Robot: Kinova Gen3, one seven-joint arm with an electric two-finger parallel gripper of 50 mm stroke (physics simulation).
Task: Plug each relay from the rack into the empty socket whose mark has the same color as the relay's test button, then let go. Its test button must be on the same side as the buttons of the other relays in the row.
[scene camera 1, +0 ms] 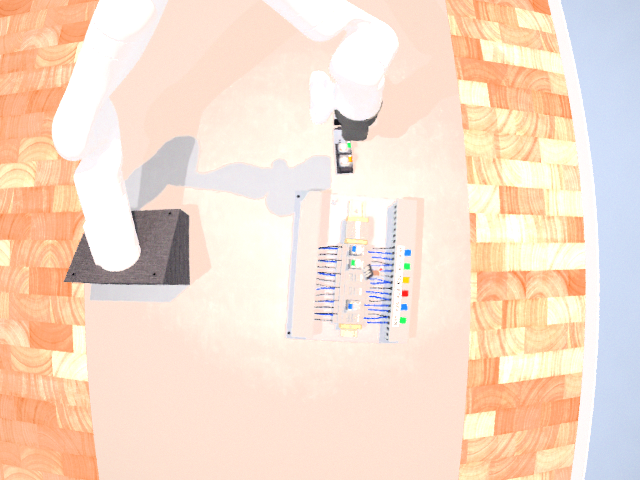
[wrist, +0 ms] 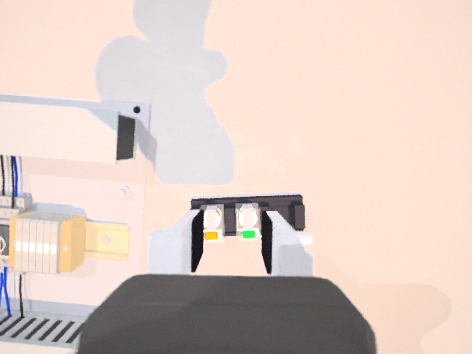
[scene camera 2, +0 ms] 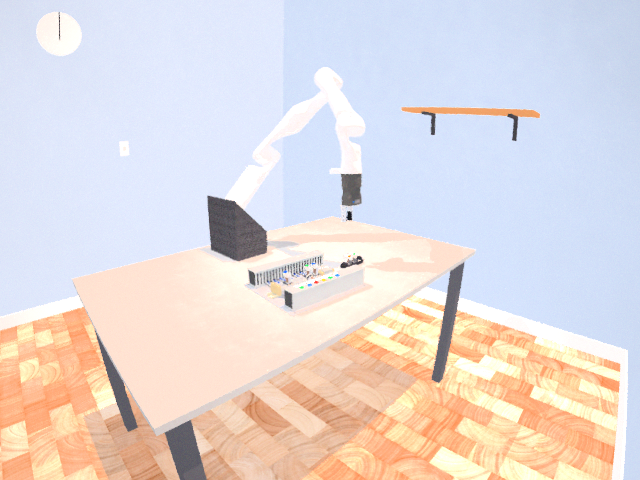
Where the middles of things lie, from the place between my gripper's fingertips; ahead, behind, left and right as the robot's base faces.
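The black rack (wrist: 290, 207) is 2 cm ahead of my hand and 1 cm to the left of it, and it is also 16 cm below my hand.
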